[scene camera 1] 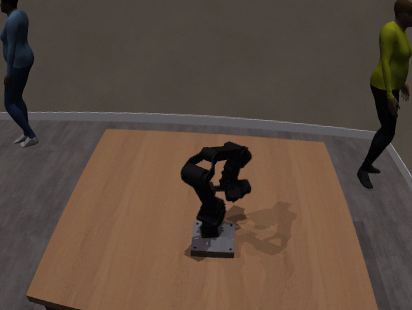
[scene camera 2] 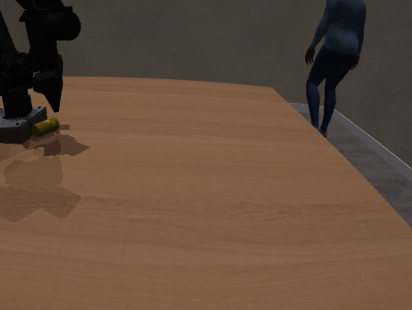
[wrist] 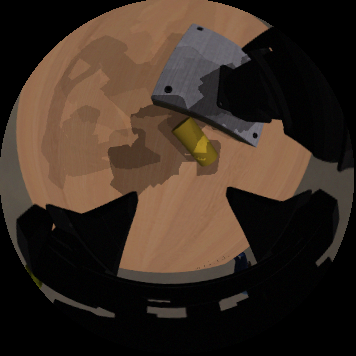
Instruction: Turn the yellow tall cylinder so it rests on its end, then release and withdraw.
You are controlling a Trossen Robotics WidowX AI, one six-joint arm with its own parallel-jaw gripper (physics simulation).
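Note:
The yellow tall cylinder (scene camera 2: pixel 45 127) (wrist: pixel 195 142) lies on its side on the table, close beside the arm's metal base plate. In the wrist view it is above the middle, between the base plate and the space between the fingers, partly in the arm's shadow. It does not show in scene camera 1, where the arm stands in front. My gripper (wrist: pixel 182 193) is open and empty, with its two black fingers wide apart. It hangs above the table, and the cylinder is beyond the fingertips, not between them. In scene camera 2 a fingertip shows just above the cylinder.
The metal base plate (scene camera 1: pixel 214 245) (scene camera 2: pixel 34 121) (wrist: pixel 180 70) is fixed to the wooden table (scene camera 1: pixel 125 200) (scene camera 2: pixel 225 175) (wrist: pixel 170 240). Its edge is right next to the cylinder. The arm's shadow falls on the table beside the base. Two people stand beyond the table's edges.

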